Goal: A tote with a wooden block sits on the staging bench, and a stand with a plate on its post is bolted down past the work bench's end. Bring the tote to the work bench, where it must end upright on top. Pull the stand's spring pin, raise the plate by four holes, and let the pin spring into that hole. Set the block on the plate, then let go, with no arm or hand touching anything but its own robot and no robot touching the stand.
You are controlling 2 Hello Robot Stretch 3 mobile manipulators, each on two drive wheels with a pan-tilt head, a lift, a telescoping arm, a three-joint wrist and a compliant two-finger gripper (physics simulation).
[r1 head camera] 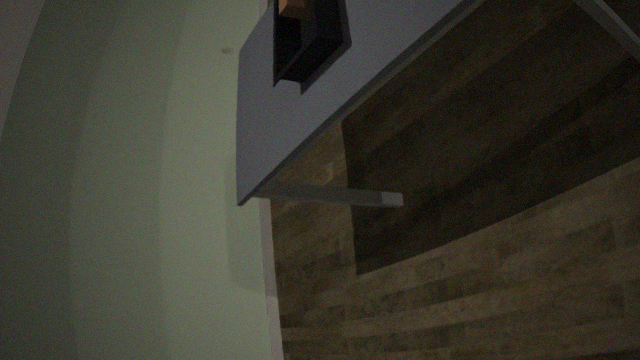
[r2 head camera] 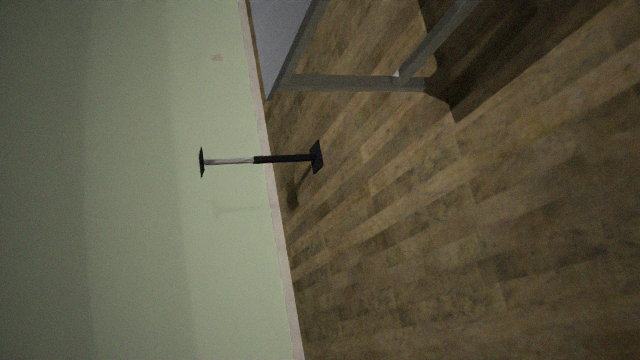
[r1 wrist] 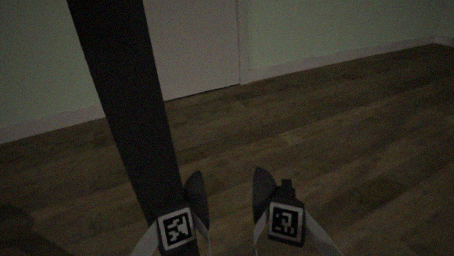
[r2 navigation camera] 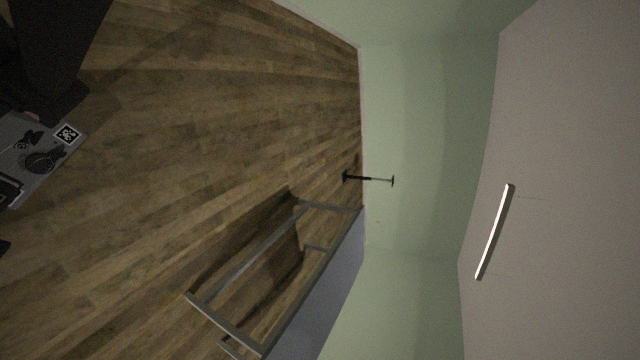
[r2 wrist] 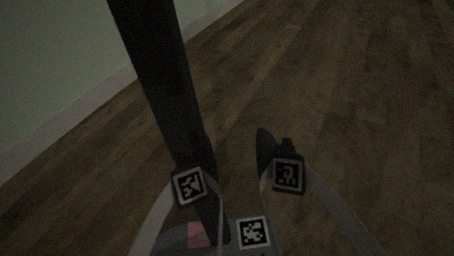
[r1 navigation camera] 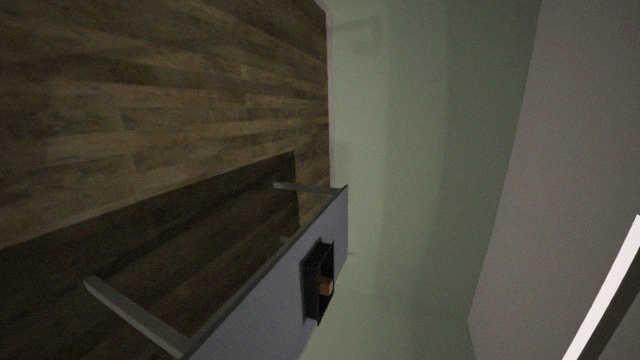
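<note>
The black tote (r1 head camera: 322, 55) (r1 navigation camera: 311, 280) stands upright on the grey staging bench (r1 head camera: 280, 130) (r1 navigation camera: 265, 305). The orange-brown wooden block (r1 head camera: 295, 9) (r1 navigation camera: 326, 286) is inside it. The stand (r2 head camera: 282, 158) (r2 navigation camera: 357, 177) is upright past the end of the work bench (r2 head camera: 277, 35) (r2 navigation camera: 320, 310), with its dark plate (r2 head camera: 201, 161) (r2 navigation camera: 393, 180) on top of the post. Its pin and holes are too small to make out. r1's gripper (r1 wrist: 230, 195) is open with floor behind its fingers, away from the tote. r2's gripper (r2 wrist: 237, 155) is open above its own base, away from the stand.
The head and navigation views are turned sideways. Bench legs (r1 head camera: 330, 195) (r2 head camera: 350, 83) and a low rail (r2 navigation camera: 255, 255) bound the space under the benches. A wall runs behind the stand. A pale door (r1 wrist: 195, 45) shows in r1's wrist view. r2's base (r2 navigation camera: 37, 150) (r2 wrist: 170, 242) shows below its arm.
</note>
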